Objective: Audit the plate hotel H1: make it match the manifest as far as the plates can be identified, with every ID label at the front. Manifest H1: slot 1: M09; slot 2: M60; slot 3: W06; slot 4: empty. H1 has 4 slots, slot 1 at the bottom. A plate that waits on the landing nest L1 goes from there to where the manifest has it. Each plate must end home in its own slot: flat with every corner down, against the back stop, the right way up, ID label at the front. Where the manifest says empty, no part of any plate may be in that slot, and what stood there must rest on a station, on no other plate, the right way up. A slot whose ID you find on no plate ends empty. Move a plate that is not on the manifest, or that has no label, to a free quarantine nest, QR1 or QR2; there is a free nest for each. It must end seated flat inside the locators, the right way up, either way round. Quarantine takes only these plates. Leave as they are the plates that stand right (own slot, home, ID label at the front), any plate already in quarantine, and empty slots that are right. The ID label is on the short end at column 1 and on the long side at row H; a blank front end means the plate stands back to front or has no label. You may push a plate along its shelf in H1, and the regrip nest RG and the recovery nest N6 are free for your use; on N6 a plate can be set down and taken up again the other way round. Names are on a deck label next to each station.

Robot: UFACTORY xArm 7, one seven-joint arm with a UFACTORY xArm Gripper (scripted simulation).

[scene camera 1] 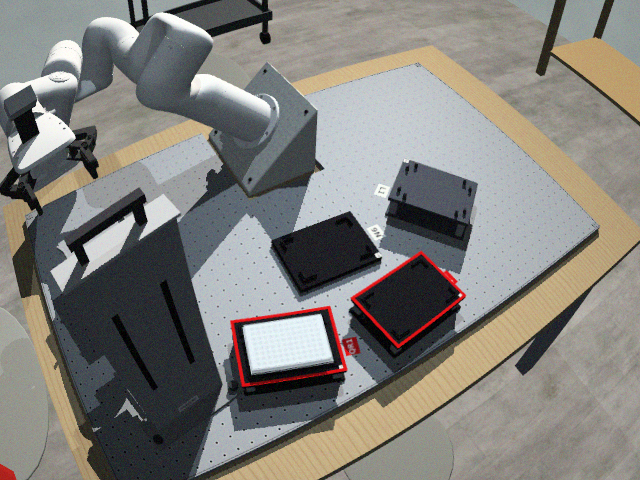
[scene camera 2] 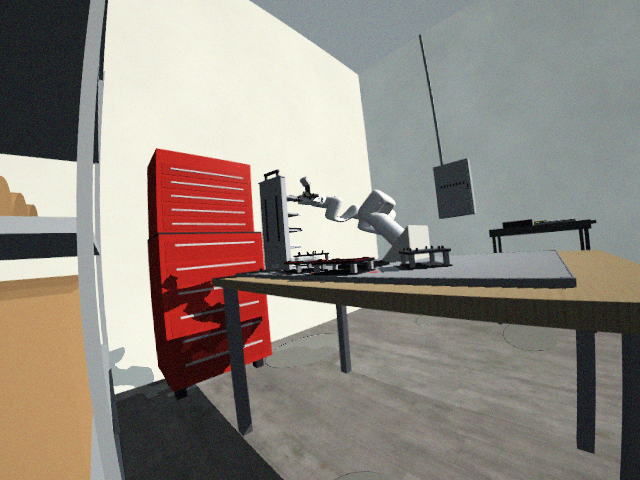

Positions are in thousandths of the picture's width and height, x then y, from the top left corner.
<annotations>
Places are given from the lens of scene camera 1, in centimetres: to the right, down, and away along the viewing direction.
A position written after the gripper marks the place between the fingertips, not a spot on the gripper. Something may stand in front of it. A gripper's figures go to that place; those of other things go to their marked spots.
gripper (scene camera 1: 104, 395): -32, -6, 61
white well plate (scene camera 1: 470, 714): -3, 16, 84
plate hotel H1 (scene camera 1: 204, 597): -20, 5, 53
landing nest L1 (scene camera 1: 673, 397): 21, -10, 106
red-framed quarantine nest (scene camera 1: 640, 622): 15, 10, 92
The marked spots on the landing nest L1 and the white well plate are 41 cm apart.
</annotations>
